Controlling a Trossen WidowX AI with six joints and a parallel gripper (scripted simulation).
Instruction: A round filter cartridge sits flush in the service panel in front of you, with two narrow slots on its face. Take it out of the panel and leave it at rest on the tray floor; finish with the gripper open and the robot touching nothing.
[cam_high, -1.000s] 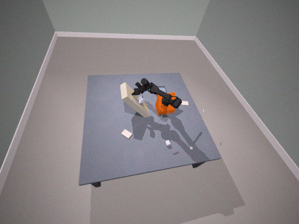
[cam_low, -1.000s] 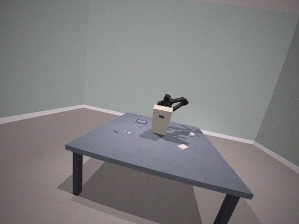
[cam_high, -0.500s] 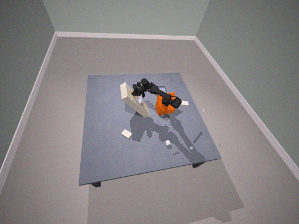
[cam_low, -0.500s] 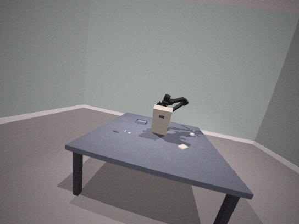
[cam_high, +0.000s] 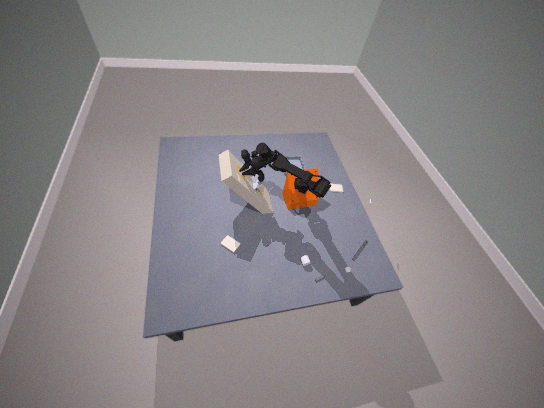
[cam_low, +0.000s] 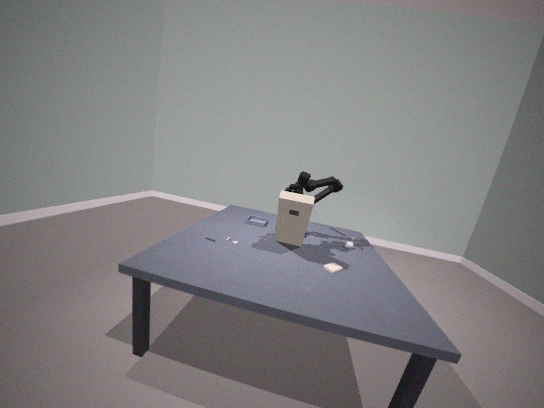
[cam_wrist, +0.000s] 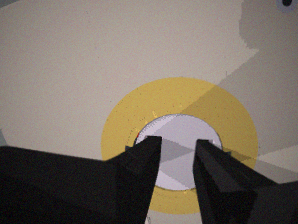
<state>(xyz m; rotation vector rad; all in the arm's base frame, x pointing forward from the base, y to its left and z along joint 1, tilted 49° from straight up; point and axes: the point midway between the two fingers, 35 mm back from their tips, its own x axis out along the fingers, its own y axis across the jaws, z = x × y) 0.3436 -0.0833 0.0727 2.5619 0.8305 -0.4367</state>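
The white round filter cartridge lies 10 mm ahead of my gripper tip and 10 mm below it. The rest, counted from my gripper tip: shallow frame: 420 mm behind, 280 mm to the right, 270 mm below.
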